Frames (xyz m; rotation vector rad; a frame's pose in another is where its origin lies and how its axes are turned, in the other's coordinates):
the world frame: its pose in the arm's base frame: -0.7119 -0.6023 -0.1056 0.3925 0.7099 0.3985
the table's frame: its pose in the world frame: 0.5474 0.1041 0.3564 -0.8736 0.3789 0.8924
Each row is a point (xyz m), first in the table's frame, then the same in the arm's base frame.
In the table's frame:
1: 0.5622 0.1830 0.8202
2: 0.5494 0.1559 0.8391
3: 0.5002 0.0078 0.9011
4: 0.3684 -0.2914 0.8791
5: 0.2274 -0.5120 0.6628
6: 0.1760 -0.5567 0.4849
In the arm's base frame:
1: -0.1893 0.5805 0.3313
2: -0.1575 0.5795 0.3468
3: 0.0053 0.5700 0.3867
4: 0.3078 0.4464 0.3620
5: 0.4948 0.2134 0.2005
6: 0.5077 0.0767 0.0685

